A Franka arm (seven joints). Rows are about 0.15 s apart.
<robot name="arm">
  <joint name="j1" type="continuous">
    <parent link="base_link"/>
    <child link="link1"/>
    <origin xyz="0 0 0.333"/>
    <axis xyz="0 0 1"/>
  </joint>
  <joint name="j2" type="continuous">
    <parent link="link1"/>
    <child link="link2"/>
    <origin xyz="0 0 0" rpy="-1.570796 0 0"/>
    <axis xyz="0 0 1"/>
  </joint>
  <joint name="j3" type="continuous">
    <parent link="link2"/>
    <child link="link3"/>
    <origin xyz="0 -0.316 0" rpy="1.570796 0 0"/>
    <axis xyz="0 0 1"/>
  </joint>
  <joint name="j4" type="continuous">
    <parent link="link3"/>
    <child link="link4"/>
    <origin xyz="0.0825 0 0" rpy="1.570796 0 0"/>
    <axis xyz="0 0 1"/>
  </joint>
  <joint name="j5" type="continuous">
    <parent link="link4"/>
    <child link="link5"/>
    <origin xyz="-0.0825 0.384 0" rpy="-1.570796 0 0"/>
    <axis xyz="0 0 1"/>
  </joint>
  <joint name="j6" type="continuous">
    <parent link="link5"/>
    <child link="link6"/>
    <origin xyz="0 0 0" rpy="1.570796 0 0"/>
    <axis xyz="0 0 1"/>
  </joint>
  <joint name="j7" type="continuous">
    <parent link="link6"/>
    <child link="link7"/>
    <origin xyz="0.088 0 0" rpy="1.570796 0 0"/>
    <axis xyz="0 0 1"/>
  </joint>
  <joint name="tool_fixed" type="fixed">
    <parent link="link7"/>
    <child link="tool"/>
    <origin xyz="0 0 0.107"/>
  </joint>
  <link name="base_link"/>
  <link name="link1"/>
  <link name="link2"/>
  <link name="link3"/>
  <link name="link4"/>
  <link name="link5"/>
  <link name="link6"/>
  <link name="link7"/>
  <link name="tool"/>
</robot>
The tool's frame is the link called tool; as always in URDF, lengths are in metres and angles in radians. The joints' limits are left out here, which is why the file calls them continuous.
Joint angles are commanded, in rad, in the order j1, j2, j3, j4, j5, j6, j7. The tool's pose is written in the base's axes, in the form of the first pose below.
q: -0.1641 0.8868 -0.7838 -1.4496 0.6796 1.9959 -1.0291
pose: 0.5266 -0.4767 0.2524 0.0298 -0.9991 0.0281 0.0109
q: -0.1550 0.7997 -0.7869 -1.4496 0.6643 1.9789 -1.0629
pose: 0.5330 -0.4726 0.3040 0.0263 -0.9994 0.0031 -0.0223
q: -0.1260 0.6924 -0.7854 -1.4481 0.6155 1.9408 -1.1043
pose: 0.5426 -0.4543 0.3648 0.0228 -0.9976 -0.0448 -0.0471
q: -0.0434 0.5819 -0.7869 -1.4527 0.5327 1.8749 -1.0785
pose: 0.5615 -0.4062 0.4217 0.0253 -0.9946 -0.0884 -0.0488
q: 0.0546 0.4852 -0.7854 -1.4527 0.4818 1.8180 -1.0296
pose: 0.5814 -0.3473 0.4710 0.0333 -0.9901 -0.1233 -0.0585
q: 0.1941 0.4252 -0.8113 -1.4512 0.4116 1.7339 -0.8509
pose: 0.5984 -0.2761 0.5008 0.0413 -0.9933 -0.1036 -0.0301
